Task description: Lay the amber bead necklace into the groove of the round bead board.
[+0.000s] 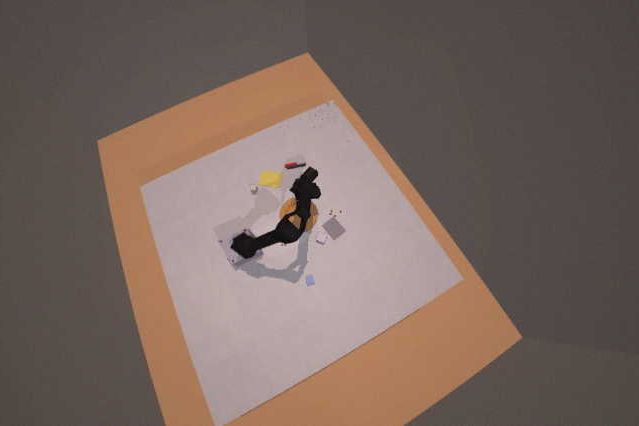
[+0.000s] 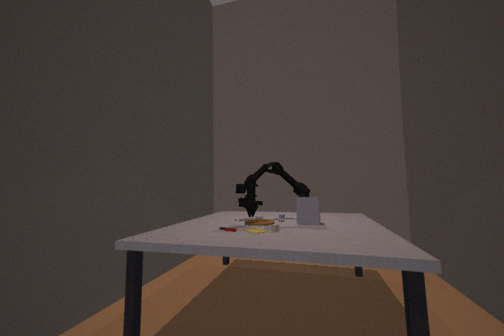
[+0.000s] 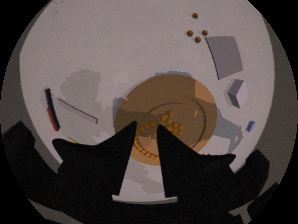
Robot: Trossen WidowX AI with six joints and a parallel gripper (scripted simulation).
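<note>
Now: the round bead board 50 mm behind my gripper tip, 30 mm to the right of it and 30 mm below it. From my gripper tip the other things lie so: thin grey bar 50 mm ahead, 140 mm to the left, 40 mm below; yellow pad 80 mm behind, 240 mm to the left, 40 mm below; grey square plate 70 mm ahead, 190 mm to the right, 40 mm below.
</note>
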